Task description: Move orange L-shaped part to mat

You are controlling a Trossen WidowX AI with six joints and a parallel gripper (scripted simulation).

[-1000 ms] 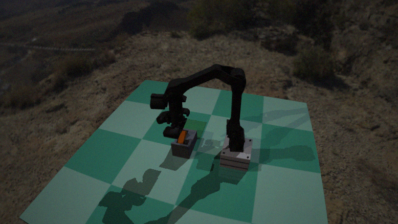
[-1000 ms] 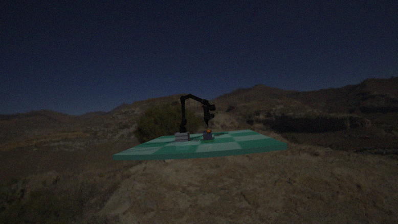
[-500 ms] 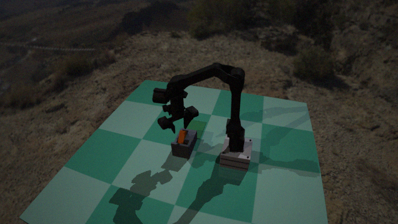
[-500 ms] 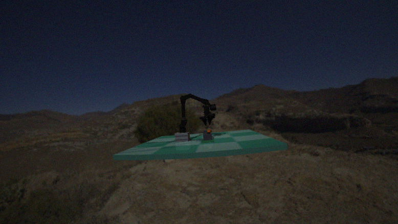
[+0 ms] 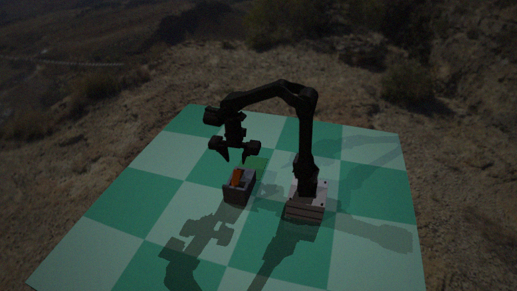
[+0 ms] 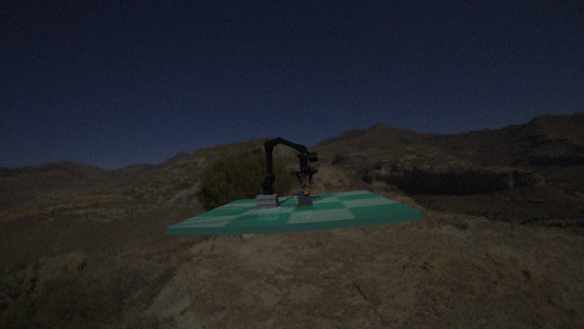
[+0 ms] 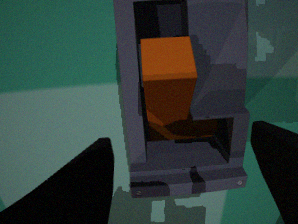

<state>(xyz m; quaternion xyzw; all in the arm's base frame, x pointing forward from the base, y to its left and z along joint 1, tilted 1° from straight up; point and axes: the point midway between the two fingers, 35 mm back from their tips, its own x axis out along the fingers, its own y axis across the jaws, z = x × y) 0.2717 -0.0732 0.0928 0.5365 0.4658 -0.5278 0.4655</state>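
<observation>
The orange L-shaped part lies 10 mm behind my gripper tip, 30 mm to the left of it and 100 mm below it. From my gripper tip the other things lie so: green mat: 40 mm behind, 140 mm to the right, 160 mm below.
</observation>
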